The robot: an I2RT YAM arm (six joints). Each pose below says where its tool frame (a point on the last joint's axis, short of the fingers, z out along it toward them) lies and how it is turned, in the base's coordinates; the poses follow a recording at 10 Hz.
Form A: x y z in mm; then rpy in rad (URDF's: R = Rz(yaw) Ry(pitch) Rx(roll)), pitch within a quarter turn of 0, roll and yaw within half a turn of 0.
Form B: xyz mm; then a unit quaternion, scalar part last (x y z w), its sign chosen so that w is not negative. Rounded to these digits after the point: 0 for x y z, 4 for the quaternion.
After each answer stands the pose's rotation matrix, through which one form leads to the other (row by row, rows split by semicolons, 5 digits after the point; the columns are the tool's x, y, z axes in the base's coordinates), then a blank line. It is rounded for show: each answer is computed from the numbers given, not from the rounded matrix.
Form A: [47 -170 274 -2.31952 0.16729 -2.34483]
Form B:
[47 -170 274 -0.3236 0.8549 -0.3373 0.2250]
-0.68927 -0.40150 0.60308; -0.70511 0.56306 -0.43102; -0.16651 -0.72233 -0.67120

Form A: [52 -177 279 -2.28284 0.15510 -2.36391]
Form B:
[52 -177 279 -0.3138 0.8510 -0.3574 0.2225]
-0.70399 -0.37510 0.60307; -0.69321 0.54761 -0.46860; -0.15448 -0.74794 -0.64554

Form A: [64 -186 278 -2.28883 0.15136 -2.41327]
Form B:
[64 -186 278 -0.2941 0.8595 -0.3608 0.2112]
-0.73776 -0.35317 0.57531; -0.65801 0.56657 -0.49600; -0.15078 -0.74449 -0.65038

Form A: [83 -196 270 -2.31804 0.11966 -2.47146]
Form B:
[83 -196 270 -0.2782 0.8718 -0.3593 0.1831]
-0.77813 -0.35347 0.51919; -0.61665 0.58703 -0.52454; -0.11937 -0.72832 -0.67476

